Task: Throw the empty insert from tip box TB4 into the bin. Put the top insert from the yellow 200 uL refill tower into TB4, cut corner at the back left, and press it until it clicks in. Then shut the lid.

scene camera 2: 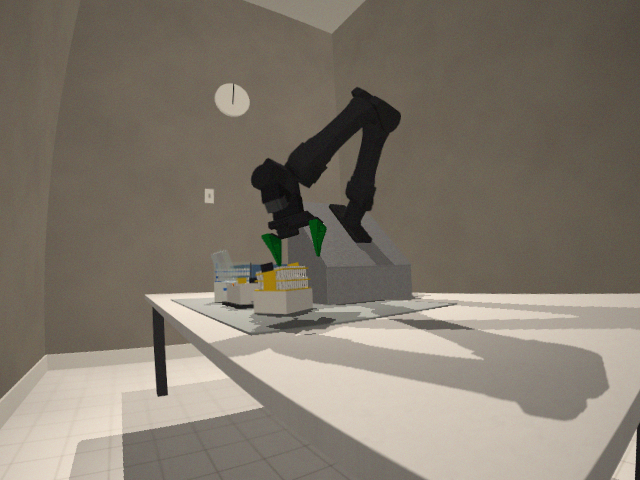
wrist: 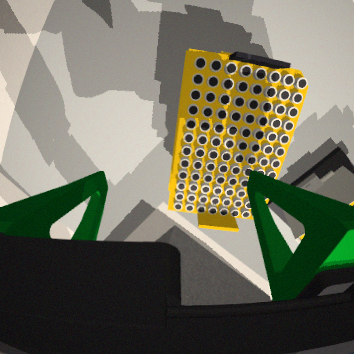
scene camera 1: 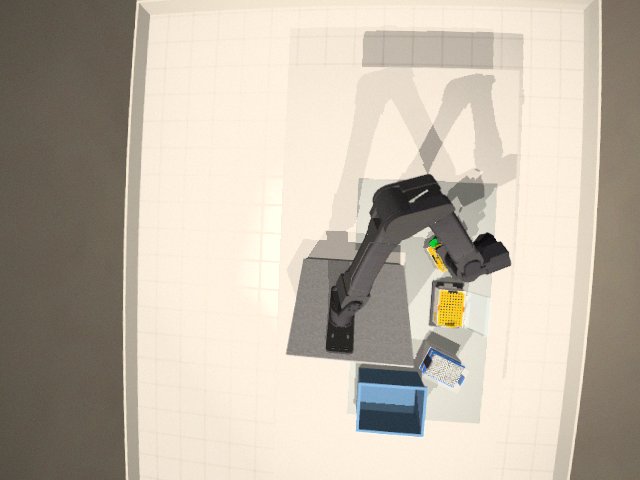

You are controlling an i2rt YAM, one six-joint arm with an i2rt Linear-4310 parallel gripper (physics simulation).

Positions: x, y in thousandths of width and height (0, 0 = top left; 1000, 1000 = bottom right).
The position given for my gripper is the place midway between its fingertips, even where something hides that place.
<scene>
My gripper (scene camera 2: 466, 545) is open, with nothing in its grasp. A blue-and-white tip box (scene camera 1: 682, 759) rests on a grey mat (scene camera 1: 695, 845). I also see a blue bin (scene camera 1: 613, 839) and a tip box TB4 (scene camera 1: 682, 597).
My gripper shows as well in the wrist view (wrist: 499, 504). The tip box TB4 also shows in the wrist view (wrist: 911, 504). The grey mat also shows in scene camera 2 (scene camera 2: 384, 668) and in the wrist view (wrist: 287, 261). The wrist view does not show the blue-and-white tip box: it is out of frame.
</scene>
